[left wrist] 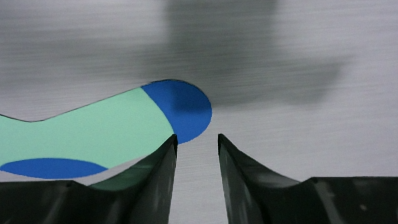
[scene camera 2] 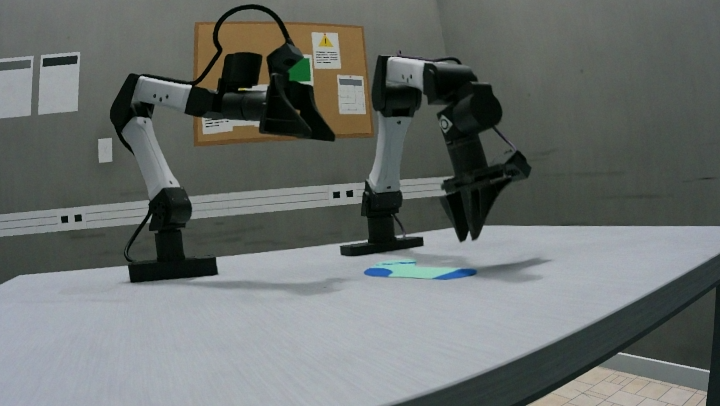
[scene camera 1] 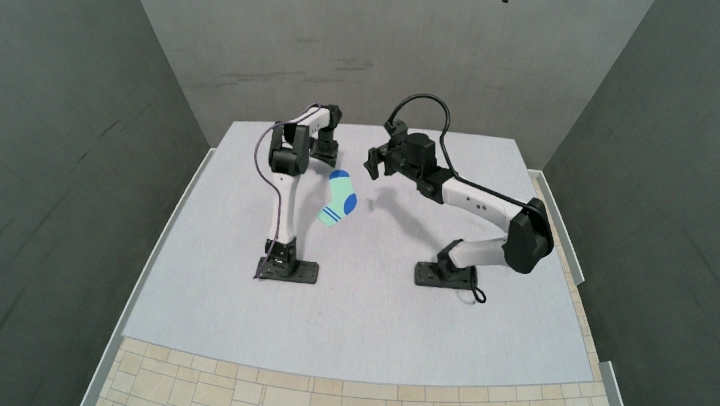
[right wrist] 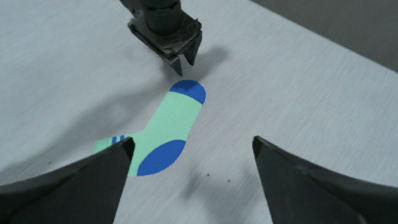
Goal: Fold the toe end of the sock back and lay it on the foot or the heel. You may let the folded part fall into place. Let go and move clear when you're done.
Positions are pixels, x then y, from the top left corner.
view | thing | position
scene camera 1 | my right gripper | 374,158
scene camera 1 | mint-green sock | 344,201
